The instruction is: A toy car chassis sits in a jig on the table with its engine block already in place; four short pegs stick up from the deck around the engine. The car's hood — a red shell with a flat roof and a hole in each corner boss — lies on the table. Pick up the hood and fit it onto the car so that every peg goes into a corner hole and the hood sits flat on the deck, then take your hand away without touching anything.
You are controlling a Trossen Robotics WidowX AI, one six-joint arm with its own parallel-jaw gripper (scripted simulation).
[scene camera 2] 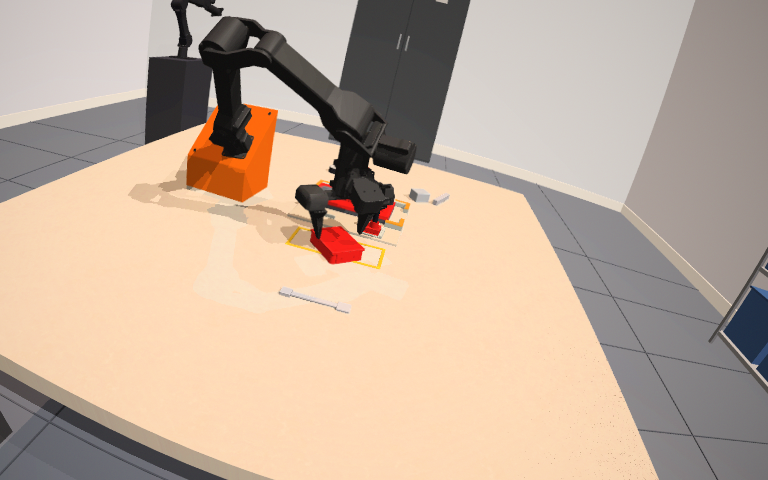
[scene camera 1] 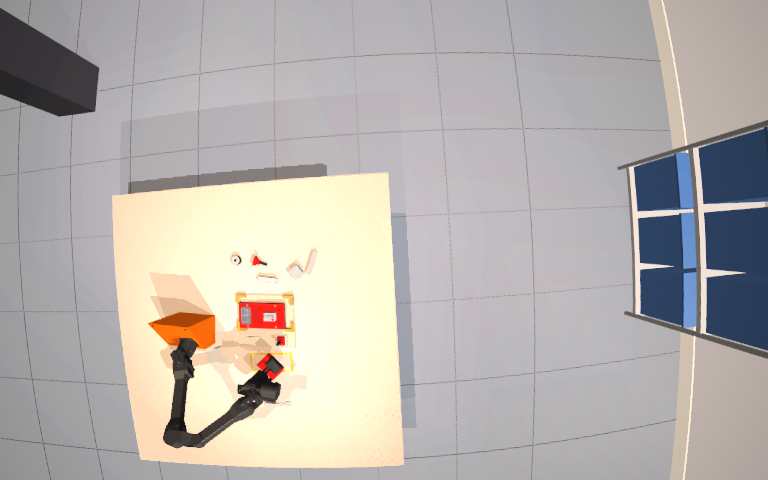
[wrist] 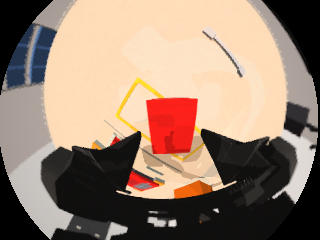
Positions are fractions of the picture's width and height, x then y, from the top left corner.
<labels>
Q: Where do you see a red hood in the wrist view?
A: At 0.54, 0.51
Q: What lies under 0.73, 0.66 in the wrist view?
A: My gripper.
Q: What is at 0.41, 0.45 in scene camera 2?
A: My gripper.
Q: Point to a red hood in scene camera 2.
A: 0.44, 0.51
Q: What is my gripper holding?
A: Nothing.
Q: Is my gripper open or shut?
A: Open.
</labels>
